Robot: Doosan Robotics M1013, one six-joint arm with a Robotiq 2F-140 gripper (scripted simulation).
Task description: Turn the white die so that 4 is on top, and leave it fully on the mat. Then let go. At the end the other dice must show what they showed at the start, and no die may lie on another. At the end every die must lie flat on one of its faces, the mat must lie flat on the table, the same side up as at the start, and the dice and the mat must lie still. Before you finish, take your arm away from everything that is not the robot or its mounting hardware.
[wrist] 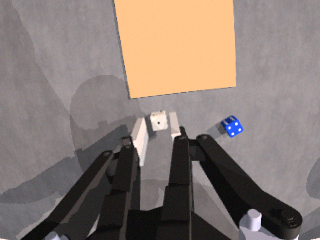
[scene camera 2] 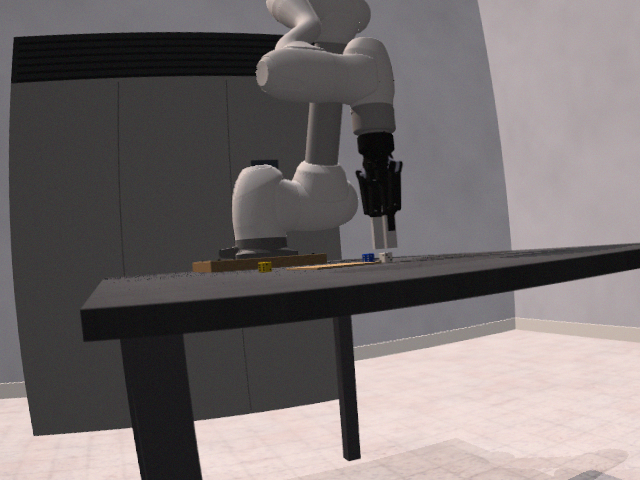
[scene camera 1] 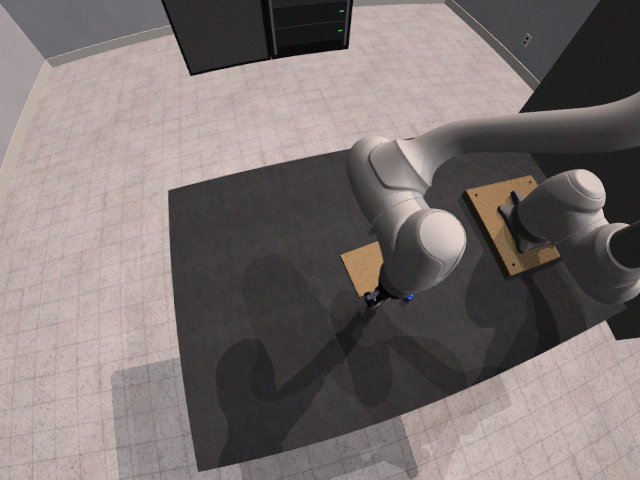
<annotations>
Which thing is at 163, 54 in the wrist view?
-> A mat.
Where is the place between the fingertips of the gripper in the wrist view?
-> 158, 125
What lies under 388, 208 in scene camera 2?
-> The gripper.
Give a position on a mat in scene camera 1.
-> At 363, 264
</annotations>
